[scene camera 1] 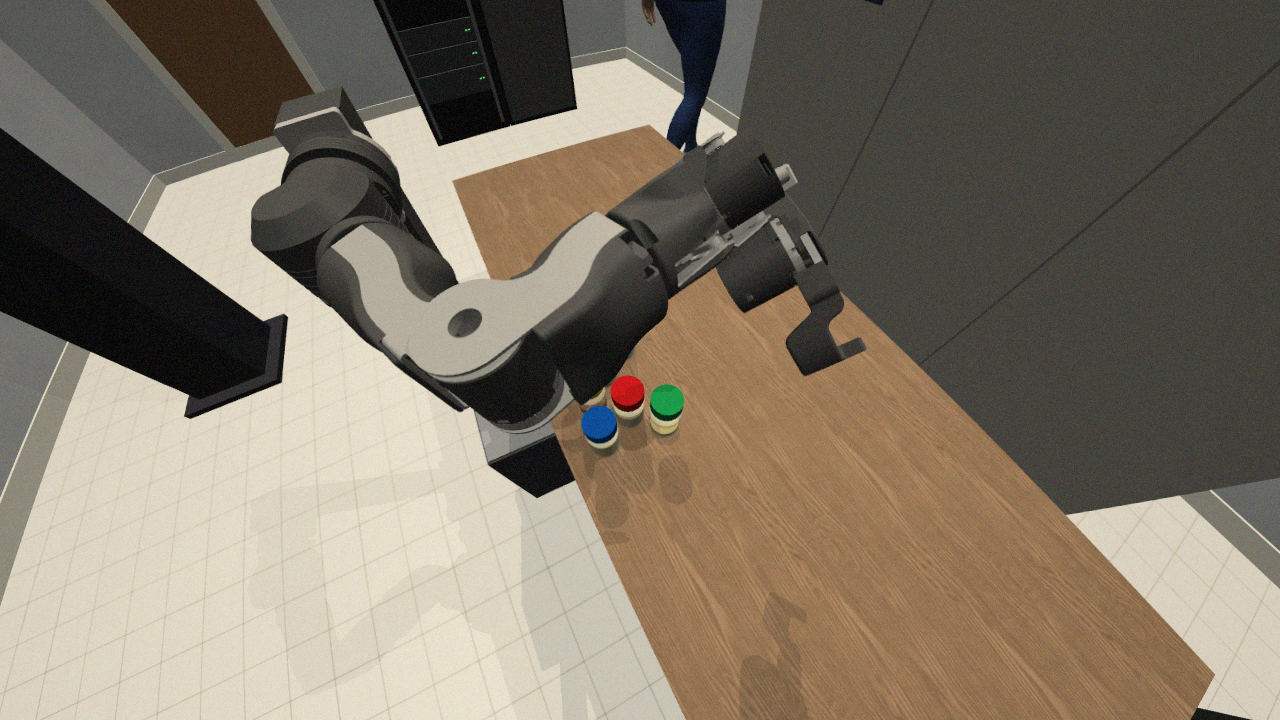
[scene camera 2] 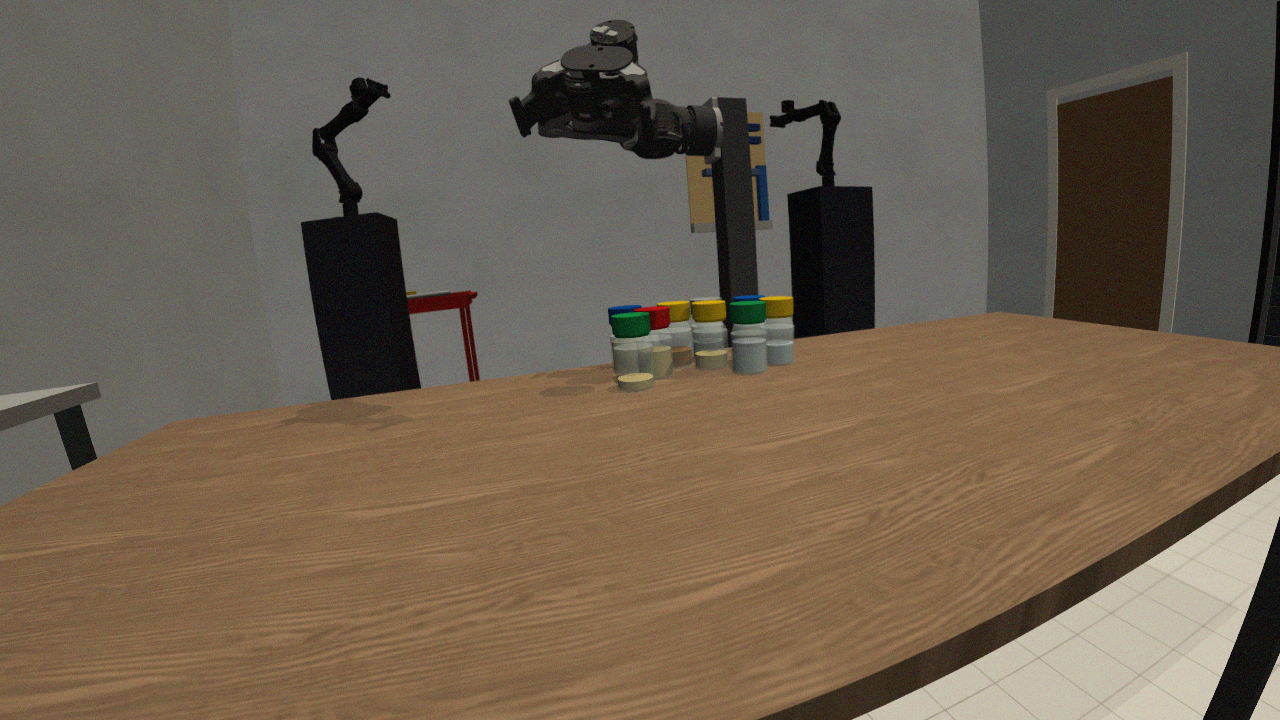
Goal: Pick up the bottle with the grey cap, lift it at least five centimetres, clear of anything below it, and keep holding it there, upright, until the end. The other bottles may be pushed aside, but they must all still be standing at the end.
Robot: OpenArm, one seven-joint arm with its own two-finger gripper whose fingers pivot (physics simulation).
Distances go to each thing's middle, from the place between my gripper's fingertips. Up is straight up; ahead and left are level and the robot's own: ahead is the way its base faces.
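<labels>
Counted from my hand: green-capped bottle (scene camera 2: 633, 351) 110 mm behind, 60 mm to the left, 290 mm below; dark box (scene camera 1: 541, 467) a long way behind, well to the left and far below.
</labels>
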